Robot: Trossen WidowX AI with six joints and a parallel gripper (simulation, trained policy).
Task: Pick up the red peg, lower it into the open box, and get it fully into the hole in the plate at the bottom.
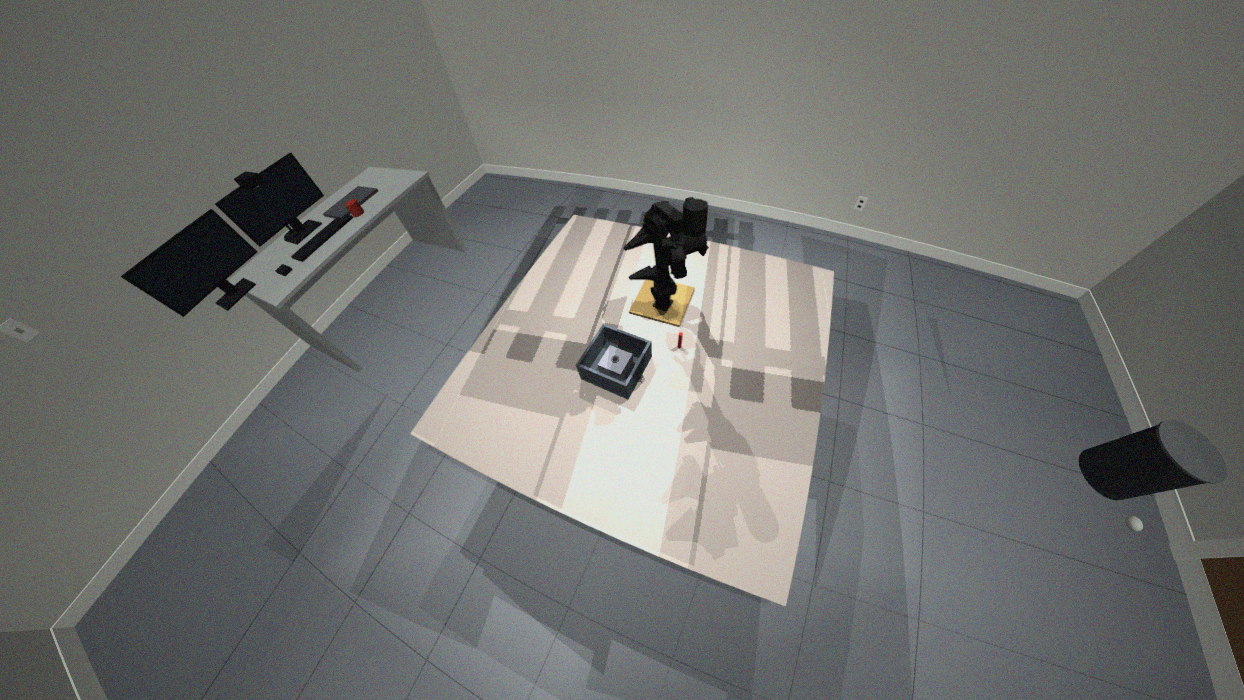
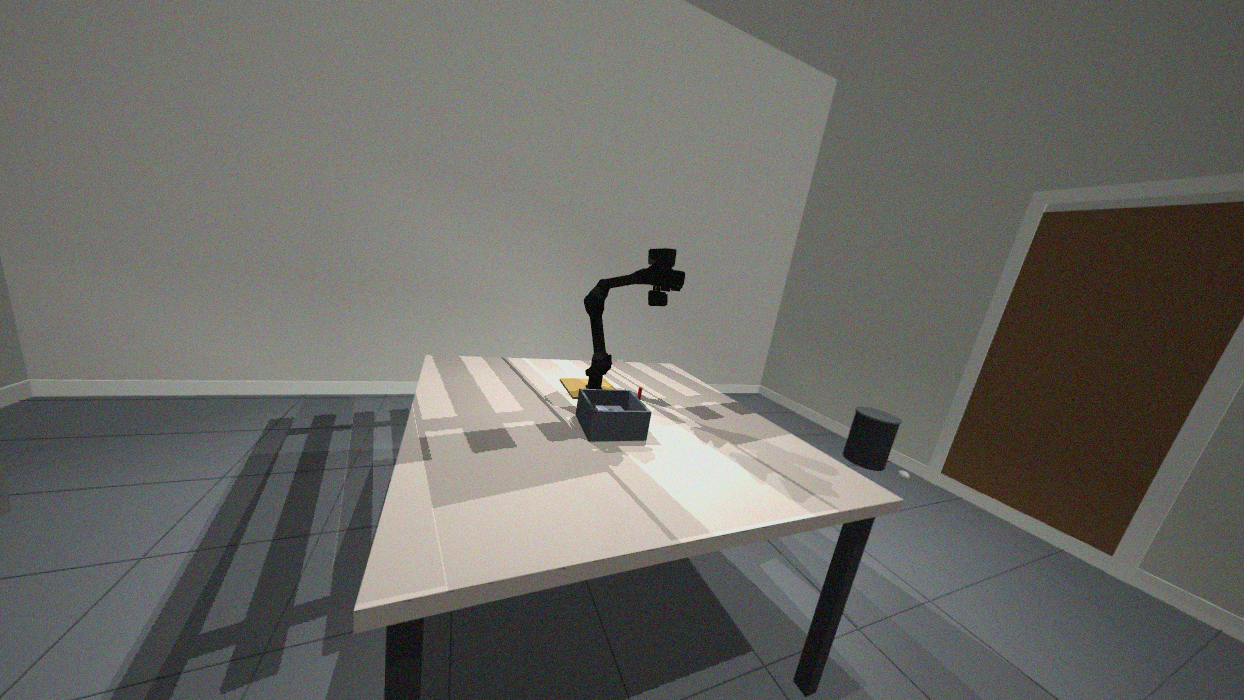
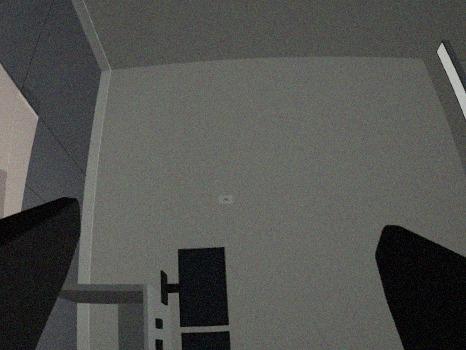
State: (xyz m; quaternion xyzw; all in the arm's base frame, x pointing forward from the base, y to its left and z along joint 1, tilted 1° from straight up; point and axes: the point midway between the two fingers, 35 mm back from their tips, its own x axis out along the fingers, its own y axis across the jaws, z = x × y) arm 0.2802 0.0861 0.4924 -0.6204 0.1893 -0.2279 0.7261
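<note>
My gripper tip is 16 cm past the red peg, 9 cm to the right of it and 46 cm above it. The rest, counted from my gripper tip: dark box (3 cm ahead, 7 cm to the right, 48 cm below); plate (3 cm ahead, 7 cm to the right, 46 cm below).
</note>
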